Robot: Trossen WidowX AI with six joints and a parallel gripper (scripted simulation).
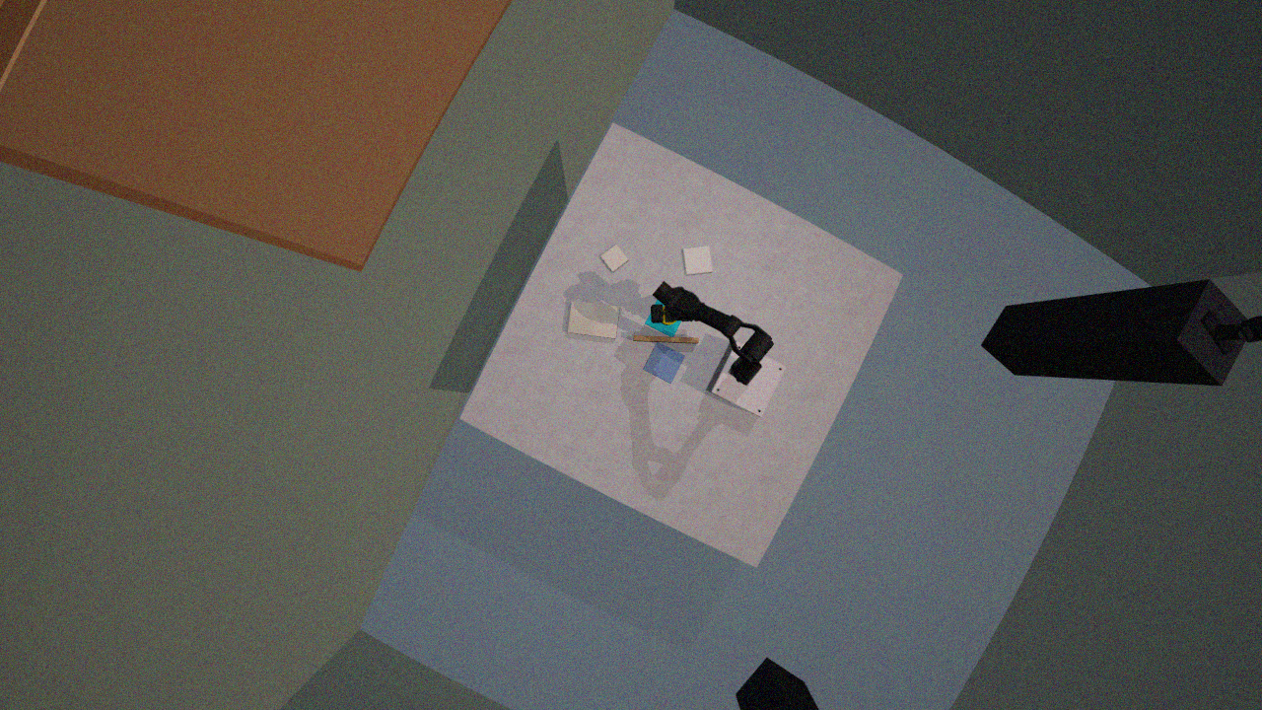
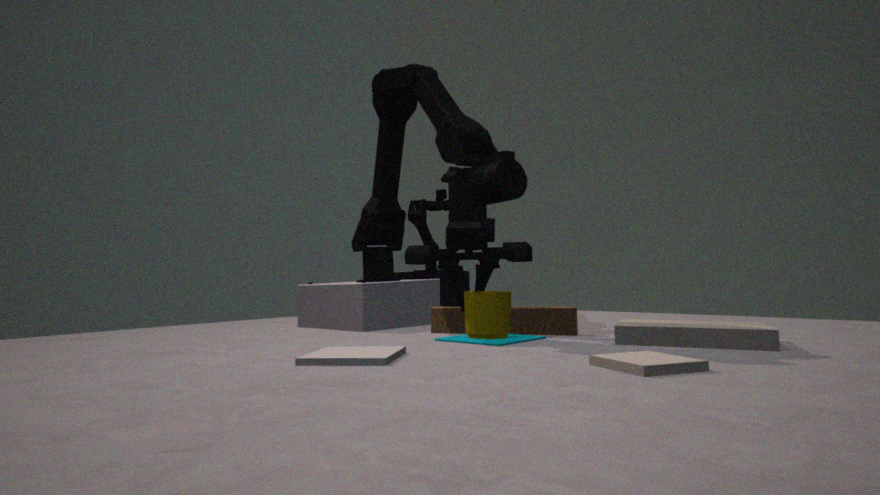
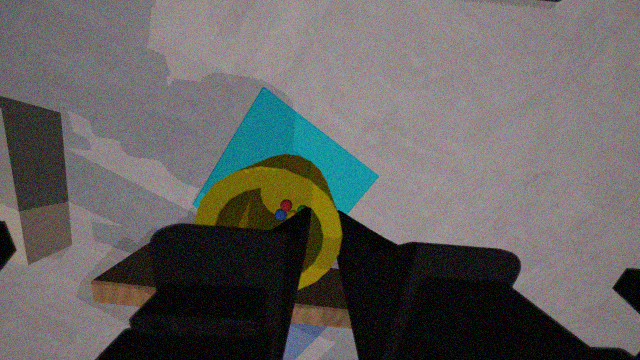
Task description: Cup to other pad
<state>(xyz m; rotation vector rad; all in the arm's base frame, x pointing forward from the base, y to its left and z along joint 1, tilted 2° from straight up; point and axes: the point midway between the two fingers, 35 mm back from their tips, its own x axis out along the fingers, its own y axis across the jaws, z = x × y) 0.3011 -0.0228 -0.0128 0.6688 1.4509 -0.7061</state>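
My gripper tip is 2 cm short of the yellow cup, 1 cm to the right of it and 1 cm above it. Also, from my gripper tip: cyan pad 5 cm below, 2 cm to the left, 2 cm ahead; then white tile 23 cm to the right, 6 cm ahead, 4 cm below; then wooden bar 9 cm to the left, 3 cm below, 3 cm behind.
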